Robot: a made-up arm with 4 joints.
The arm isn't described. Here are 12 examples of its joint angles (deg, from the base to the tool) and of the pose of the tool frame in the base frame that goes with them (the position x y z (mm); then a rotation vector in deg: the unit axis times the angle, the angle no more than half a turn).
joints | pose
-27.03 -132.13 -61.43 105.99 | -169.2 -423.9 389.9 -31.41 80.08 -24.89
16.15 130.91 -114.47 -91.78 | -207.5 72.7 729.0 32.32 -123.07 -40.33
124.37 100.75 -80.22 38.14 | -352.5 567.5 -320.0 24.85 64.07 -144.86
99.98 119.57 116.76 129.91 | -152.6 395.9 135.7 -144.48 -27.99 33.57
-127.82 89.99 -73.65 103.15 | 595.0 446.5 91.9 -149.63 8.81 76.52
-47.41 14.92 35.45 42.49 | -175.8 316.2 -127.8 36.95 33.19 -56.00
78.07 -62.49 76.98 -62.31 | -151.5 -305.7 -71.9 -22.54 -35.18 -141.30
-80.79 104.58 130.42 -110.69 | 214.2 276.8 548.2 -25.26 -145.74 -35.08
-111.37 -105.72 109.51 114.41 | 359.8 -176.6 -29.2 29.76 4.98 14.16
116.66 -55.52 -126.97 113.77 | 272.0 -122.1 -181.7 4.99 15.76 26.54
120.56 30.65 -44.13 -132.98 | -137.1 313.1 148.9 71.21 121.35 105.75
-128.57 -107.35 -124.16 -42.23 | 48.6 -444.5 247.2 -69.64 -46.49 -107.08
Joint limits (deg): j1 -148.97..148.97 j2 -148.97..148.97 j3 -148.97..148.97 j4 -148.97..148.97
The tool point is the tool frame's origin. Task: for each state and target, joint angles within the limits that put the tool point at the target. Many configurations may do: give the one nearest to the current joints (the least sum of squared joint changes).
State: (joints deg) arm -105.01 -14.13 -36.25 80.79
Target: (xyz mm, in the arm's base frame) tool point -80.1 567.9 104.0
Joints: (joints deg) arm -84.20 24.32 -1.84 83.23
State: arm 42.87 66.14 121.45 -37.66
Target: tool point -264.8 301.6 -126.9
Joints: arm 22.06 33.30 110.92 -56.80
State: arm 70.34 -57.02 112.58 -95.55
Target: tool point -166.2 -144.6 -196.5
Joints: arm 50.50 -54.12 130.98 -71.60
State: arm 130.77 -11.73 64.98 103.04
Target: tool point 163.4 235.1 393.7
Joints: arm 106.86 2.94 47.36 91.76
